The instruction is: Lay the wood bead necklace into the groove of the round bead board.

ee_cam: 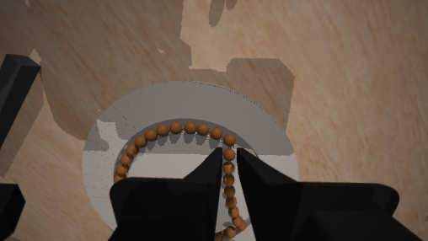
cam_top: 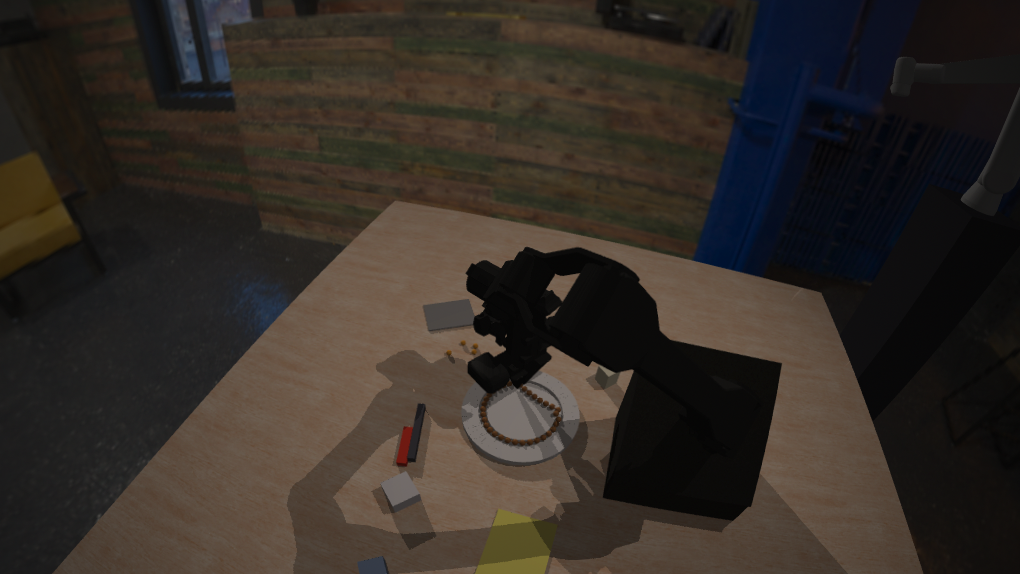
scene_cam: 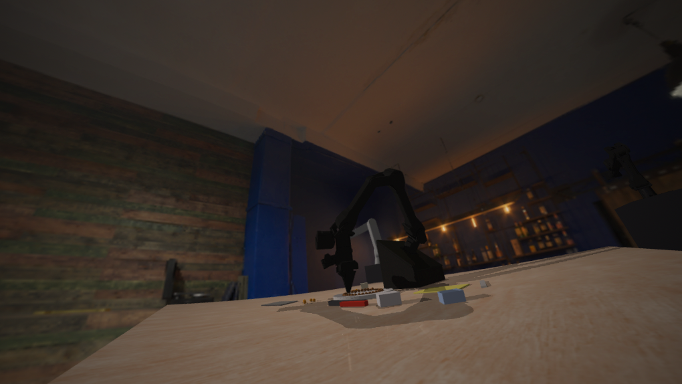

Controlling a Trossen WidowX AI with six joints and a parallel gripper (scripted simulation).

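Now: the round white bead board 50 mm to the left of my gripper tip, 10 mm below it and 10 mm behind it. From my gripper tip the other things lie so: grey tile 180 mm ahead, 160 mm to the right, 10 mm below; then dark bar 160 mm to the left, 150 mm ahead, 10 mm below; then pale cube 150 mm behind, 60 mm to the right.
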